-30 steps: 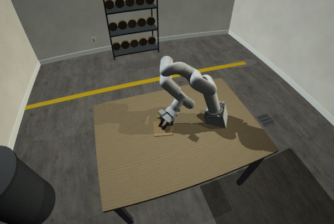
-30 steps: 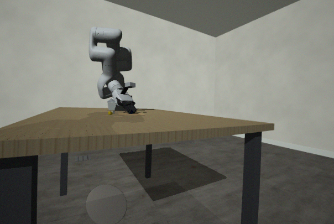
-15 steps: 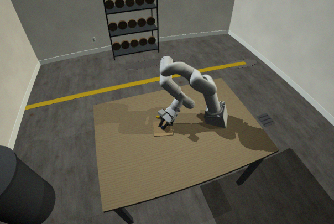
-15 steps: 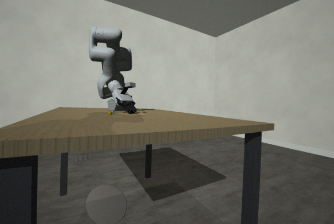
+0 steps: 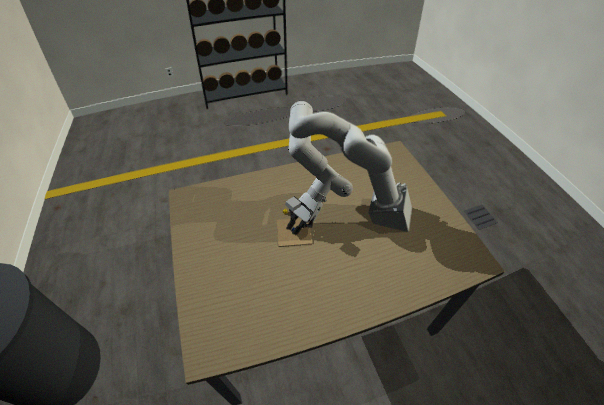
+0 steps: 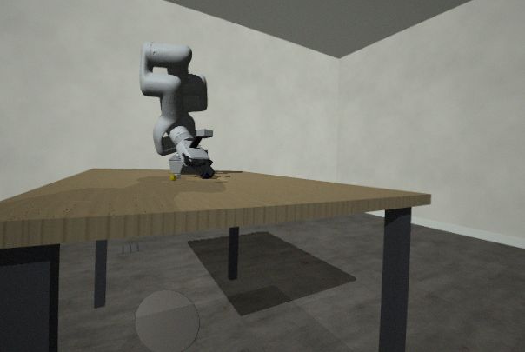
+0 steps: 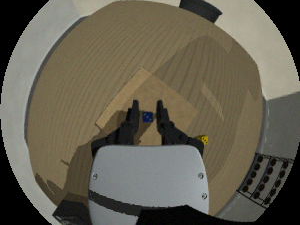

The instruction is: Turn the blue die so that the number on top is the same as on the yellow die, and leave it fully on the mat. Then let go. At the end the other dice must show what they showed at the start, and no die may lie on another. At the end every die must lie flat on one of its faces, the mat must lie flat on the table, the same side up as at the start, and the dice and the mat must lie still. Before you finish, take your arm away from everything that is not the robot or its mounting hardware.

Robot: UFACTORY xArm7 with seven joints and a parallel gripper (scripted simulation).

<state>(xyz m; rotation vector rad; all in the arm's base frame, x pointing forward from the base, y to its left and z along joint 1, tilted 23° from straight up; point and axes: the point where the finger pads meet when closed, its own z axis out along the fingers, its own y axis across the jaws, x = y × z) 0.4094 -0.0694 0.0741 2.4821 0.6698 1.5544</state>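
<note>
My gripper is now 20 mm above the blue die. Round my hand: yellow die (110 mm to the right, 20 mm below, 10 mm behind); white die (80 mm to the right, 80 mm behind, 20 mm below); tan mat (30 mm below).
</note>
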